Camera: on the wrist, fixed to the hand. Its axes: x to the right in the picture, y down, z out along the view.
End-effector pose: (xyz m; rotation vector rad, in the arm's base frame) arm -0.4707 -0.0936 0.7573 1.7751 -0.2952 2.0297
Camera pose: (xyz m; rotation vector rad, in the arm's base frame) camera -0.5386 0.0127 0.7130 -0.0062 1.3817 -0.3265
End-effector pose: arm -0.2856 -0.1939 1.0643 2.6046 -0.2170 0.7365
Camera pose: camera -0.3359 -0.0817 1.1169 0.0552 2.5081 -0.2727
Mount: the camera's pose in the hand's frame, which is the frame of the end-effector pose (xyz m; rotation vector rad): -0.0186 -0.0691 -0.1130 0.1174 -0.3789 3.0814
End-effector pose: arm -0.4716 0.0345 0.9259 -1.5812 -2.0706 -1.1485
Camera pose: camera -0.5534 -0.0665 0.9574 -2.0023 1.3051 0.6082
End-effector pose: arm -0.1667 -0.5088 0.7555 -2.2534 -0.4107 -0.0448
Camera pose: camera -0.1939 -0.5563 0.8775 -0.5032 2.5594 1.6076
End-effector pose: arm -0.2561 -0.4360 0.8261 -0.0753 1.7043 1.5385
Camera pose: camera -0.2649 -0.5582 0.7724 -1.8274 -0.0349 -0.9491
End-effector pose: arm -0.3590 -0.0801 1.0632 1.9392 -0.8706 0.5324
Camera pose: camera -0.3210 0.0481 1.0668 0.7861 2.2375 -1.0054
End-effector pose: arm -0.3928 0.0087 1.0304 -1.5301 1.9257 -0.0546
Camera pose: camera -0.3908 -0.0373 1.1560 2.1150 1.5977 1.0831
